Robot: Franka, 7 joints.
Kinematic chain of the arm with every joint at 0, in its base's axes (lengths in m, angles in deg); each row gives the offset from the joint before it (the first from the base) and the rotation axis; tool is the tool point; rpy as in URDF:
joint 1: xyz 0 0 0.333 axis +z
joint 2: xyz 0 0 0 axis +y
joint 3: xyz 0 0 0.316 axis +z
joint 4: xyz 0.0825 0 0 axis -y
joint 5: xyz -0.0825 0 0.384 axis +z
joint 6: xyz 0 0 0 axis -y
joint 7: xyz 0.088 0 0 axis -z
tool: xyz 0 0 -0.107 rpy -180 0 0
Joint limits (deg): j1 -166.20..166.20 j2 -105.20..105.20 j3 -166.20..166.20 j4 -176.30..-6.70 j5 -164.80..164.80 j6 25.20..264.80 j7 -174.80..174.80
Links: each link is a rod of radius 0.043 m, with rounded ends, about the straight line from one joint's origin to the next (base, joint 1, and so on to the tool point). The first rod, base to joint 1, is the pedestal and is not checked.
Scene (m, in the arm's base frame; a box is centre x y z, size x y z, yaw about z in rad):
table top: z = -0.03
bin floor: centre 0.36 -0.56 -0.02 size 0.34 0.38 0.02 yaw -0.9
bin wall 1: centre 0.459 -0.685 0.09 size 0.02 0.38 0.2 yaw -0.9
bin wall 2: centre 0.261 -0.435 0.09 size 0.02 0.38 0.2 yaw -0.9
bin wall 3: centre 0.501 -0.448 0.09 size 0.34 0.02 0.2 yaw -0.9
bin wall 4: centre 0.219 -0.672 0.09 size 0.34 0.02 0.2 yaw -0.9
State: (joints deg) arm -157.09 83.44 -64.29 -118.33 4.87 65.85 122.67
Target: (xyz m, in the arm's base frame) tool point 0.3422 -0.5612 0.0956
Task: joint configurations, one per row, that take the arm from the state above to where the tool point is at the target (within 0.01 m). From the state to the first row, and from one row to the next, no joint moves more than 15 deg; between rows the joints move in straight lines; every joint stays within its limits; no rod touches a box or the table.
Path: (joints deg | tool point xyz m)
1: -156.82 72.68 -63.29 -116.10 -7.08 69.19 125.48 | -0.2849 0.3194 0.1806
2: -156.56 61.92 -62.28 -113.88 -19.03 72.53 128.30 | -0.3332 0.3257 0.2237
3: -156.29 51.16 -61.28 -111.65 -30.97 75.87 131.11 | -0.3773 0.3329 0.2765
4: -156.03 40.41 -60.28 -109.42 -42.92 79.22 133.93 | -0.4139 0.3410 0.3392
5: -142.02 40.29 -48.33 -103.76 -31.87 78.82 132.05 | -0.5354 0.1236 0.2869
6: -128.01 40.18 -36.38 -98.10 -20.81 78.43 130.17 | -0.5452 -0.1376 0.2473
7: -114.00 40.06 -24.42 -92.44 -9.76 78.03 128.30 | -0.4316 -0.3857 0.2266
8: -99.99 39.95 -12.47 -86.78 1.30 77.64 126.42 | -0.2128 -0.5625 0.2299
9: -85.98 39.84 -0.52 -81.12 12.35 77.25 124.55 | 0.0657 -0.6258 0.2601
10: -71.97 39.72 11.43 -75.46 23.41 76.85 122.67 | 0.3422 -0.5612 0.3182
11: -71.10 50.50 10.48 -73.36 23.76 82.70 122.67 | 0.3459 -0.5702 0.2081
12: -70.23 61.27 9.54 -71.26 24.10 88.55 122.67 | 0.3422 -0.5612 0.0956

